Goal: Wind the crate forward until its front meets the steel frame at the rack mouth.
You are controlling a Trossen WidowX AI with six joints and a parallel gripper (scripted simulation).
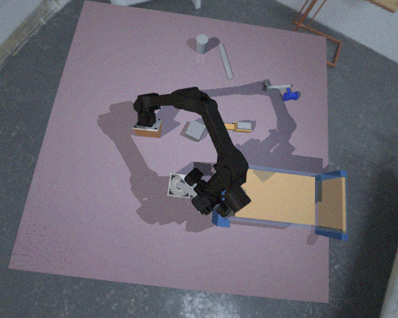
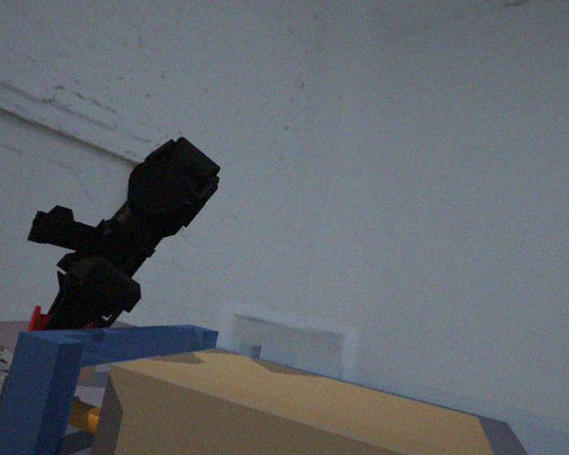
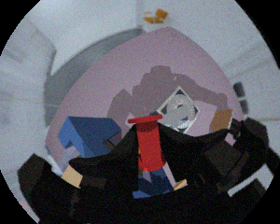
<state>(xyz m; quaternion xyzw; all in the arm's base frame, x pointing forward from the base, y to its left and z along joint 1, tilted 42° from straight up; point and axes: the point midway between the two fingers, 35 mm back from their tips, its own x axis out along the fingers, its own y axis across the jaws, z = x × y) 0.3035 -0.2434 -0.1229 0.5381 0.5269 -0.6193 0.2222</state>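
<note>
Now: gripper tip 3 cm past the red-knobbed crank handle, 2 cm to the right of it and 3 cm above it. The rest, counted from my gripper tip: red knob 1 cm ahead, 1 cm to the left; then blue steel frame 7 cm ahead, 5 cm to the left, 3 cm below; then grey block 8 cm behind, 30 cm to the left, 12 cm below.
</note>
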